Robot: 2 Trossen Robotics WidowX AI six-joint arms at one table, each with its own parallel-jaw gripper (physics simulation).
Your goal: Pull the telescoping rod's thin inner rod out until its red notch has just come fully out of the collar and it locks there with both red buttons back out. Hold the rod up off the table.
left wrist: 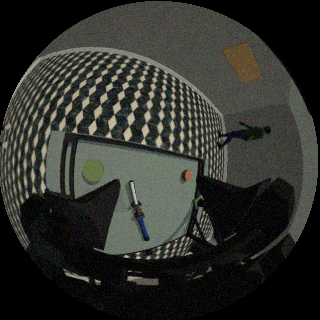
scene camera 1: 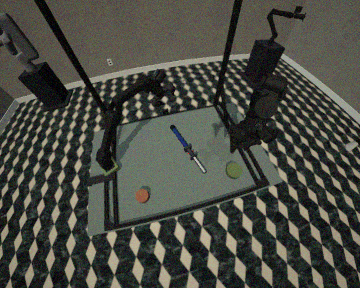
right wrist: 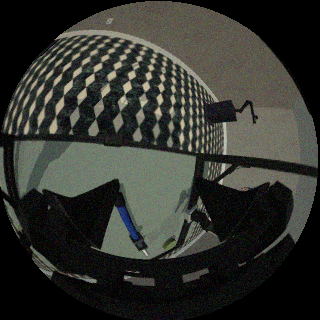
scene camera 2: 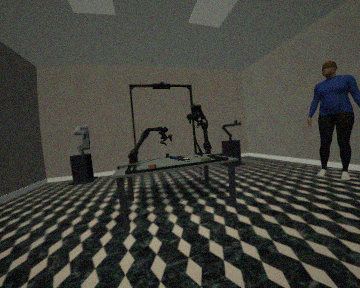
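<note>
The telescoping rod (scene camera 1: 179,138) (left wrist: 142,228) (right wrist: 127,220) lies on the table: a blue tube with a black end cap, a dark collar (scene camera 1: 189,149) (left wrist: 138,211) (right wrist: 140,244) with small red specks, and a thin white inner rod (scene camera 1: 199,164) (left wrist: 133,192) sticking out. The red notch and button positions are too small to tell. My left gripper (left wrist: 158,180) is open and empty, high above the table at the right in scene camera 1. My right gripper (scene camera 1: 166,102) (scene camera 2: 167,141) (right wrist: 157,182) is open and empty, raised beyond the blue end, apart from it.
An orange disc (scene camera 1: 142,195) (left wrist: 187,175) lies at the lower left of the table in scene camera 1. A green disc (scene camera 1: 234,170) (left wrist: 93,171) lies right of the white rod end. Dark frame bars (scene camera 1: 190,208) run along the table edges; tall posts (scene camera 1: 227,55) rise behind.
</note>
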